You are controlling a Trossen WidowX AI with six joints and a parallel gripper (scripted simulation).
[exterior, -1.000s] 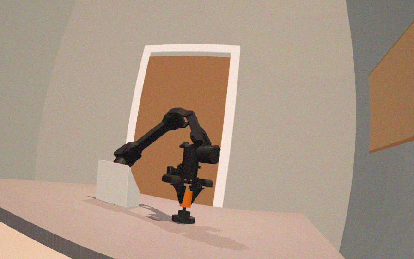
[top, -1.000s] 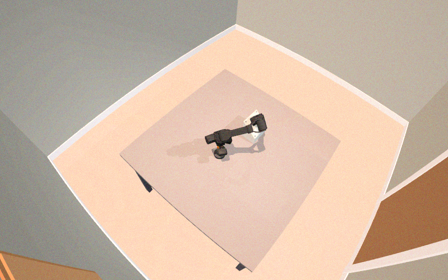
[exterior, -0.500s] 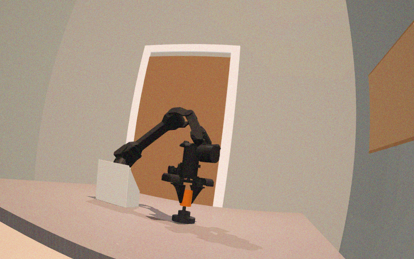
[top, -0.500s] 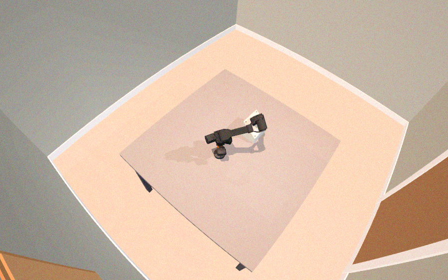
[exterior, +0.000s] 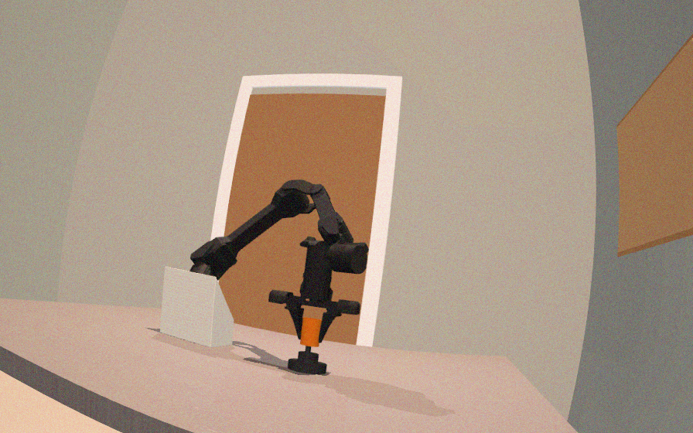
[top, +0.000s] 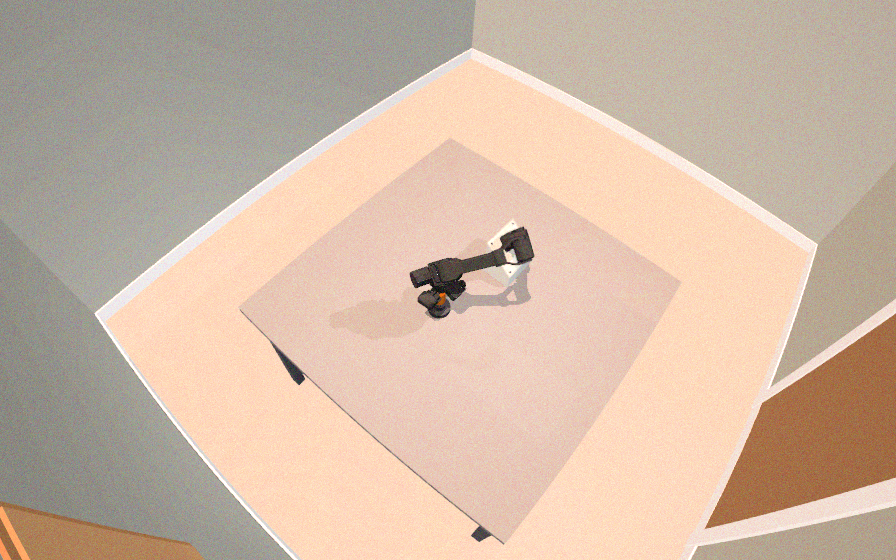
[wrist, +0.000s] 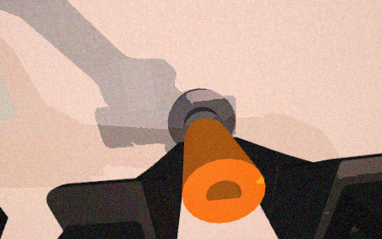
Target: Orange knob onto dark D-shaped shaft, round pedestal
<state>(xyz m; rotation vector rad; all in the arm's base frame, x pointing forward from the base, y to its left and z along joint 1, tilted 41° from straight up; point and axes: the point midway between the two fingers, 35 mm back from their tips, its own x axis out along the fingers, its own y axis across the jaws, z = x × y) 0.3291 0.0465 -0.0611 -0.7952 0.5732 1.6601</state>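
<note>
My gripper tip is now 2 cm below the orange knob. The rest, counted from my gripper tip: pedestal: 4 cm below.
</note>
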